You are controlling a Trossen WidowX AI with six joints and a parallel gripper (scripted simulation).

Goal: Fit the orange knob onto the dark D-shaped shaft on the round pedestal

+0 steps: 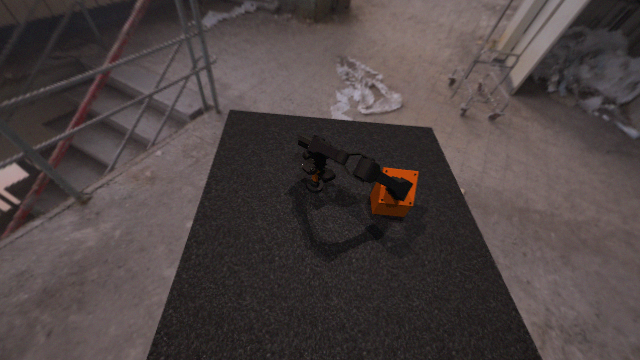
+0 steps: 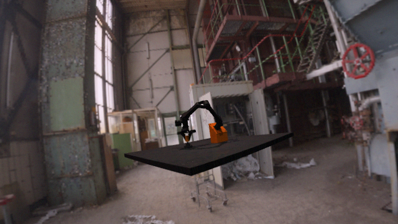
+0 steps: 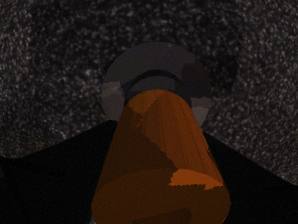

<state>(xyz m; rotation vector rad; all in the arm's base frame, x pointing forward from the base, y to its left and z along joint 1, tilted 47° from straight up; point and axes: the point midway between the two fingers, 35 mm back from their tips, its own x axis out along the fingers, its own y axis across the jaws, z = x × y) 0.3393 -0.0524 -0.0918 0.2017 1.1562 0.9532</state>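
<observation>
The orange knob lies 20 mm above my gripper tip. From my gripper tip the other things lie so: pedestal (40 mm below).
</observation>
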